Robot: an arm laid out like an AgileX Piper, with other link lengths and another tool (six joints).
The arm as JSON. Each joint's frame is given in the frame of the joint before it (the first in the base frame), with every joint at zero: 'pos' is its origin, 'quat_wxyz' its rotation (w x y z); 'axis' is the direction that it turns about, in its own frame. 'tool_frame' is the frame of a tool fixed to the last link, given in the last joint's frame.
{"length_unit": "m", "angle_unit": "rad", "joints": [
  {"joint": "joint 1", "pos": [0.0, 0.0, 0.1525], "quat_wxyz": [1.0, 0.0, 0.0, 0.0], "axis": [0.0, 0.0, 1.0]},
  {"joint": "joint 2", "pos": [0.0, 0.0, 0.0], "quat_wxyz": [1.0, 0.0, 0.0, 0.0], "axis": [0.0, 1.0, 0.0]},
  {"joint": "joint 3", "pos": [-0.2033, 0.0, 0.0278], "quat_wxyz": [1.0, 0.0, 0.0, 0.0], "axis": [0.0, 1.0, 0.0]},
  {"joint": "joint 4", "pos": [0.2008, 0.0, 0.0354], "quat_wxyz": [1.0, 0.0, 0.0, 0.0], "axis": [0.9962, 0.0, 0.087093]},
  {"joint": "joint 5", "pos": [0.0, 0.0, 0.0], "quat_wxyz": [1.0, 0.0, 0.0, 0.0], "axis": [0.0, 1.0, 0.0]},
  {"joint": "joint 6", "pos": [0.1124, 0.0, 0.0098], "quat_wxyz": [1.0, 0.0, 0.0, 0.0], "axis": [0.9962, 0.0, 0.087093]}
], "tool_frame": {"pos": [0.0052, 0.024, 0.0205], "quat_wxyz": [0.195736, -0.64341, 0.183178, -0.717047]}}
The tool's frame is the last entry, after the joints.
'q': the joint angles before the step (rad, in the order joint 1, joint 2, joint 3, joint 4, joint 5, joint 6). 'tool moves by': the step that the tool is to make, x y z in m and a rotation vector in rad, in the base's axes. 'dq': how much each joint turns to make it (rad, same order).
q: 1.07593 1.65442 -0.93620 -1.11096 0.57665 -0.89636
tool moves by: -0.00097 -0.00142 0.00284 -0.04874 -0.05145 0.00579
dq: 0.03193 0.00001 0.00001 -0.05119 0.06381 0.01411
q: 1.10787 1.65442 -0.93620 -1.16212 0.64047 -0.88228
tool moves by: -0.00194 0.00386 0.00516 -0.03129 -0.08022 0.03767
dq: 0.04744 0.00003 0.00241 -0.09955 0.05200 0.04576
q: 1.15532 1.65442 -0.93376 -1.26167 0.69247 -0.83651
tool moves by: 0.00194 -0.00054 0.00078 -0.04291 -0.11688 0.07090
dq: 0.02976 0.00002 0.04887 -0.19694 0.03102 0.09645
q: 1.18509 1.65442 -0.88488 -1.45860 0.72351 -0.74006
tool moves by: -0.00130 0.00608 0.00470 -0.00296 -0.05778 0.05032
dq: 0.02707 0.00000 0.00251 -0.08167 0.01512 0.03279
